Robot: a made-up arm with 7 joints.
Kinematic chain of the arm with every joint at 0, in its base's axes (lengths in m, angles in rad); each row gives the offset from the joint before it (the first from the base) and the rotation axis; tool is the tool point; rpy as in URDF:
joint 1: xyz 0 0 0.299 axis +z
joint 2: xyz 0 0 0 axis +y
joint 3: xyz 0 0 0.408 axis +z
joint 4: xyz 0.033 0 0 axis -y
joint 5: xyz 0.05 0 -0.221 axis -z
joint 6: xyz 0 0 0 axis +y
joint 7: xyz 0.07 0 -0.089 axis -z
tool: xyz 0 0 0 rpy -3.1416 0 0
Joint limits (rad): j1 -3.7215..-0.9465 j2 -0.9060..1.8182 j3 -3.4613..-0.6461 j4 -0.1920..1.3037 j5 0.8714..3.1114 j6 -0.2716..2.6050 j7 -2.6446..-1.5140
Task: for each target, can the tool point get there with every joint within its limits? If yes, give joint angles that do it. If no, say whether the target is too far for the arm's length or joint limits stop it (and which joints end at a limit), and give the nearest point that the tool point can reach.
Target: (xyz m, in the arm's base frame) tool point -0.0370 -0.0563 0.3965
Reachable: yes | joints -1.6789 -0.1482 -1.2100 -0.0718 1.4787 1.2078 -2.3097
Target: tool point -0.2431 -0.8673 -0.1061
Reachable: no: too far | nearest point -0.1448 -0.5165 0.0578 | short by 0.399 m
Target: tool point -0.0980 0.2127 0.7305
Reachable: yes | joints -2.0527 0.2407 -2.7441 0.9547 2.3876 2.1848 -1.7788
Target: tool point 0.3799 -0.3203 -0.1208
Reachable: no: joint limits stop it (at a limit: joint 1, joint 3, joint 4, joint 6) | nearest point 0.1747 -0.3520 -0.0387 | short by 0.223 m
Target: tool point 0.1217 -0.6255 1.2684
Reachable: no: too far | nearest point 0.0617 -0.3171 0.7905 | short by 0.572 m
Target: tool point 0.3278 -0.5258 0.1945
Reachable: no: joint limits stop it (at a limit: joint 1, joint 3, joint 4) | nearest point 0.2364 -0.4905 0.2084 | short by 0.099 m
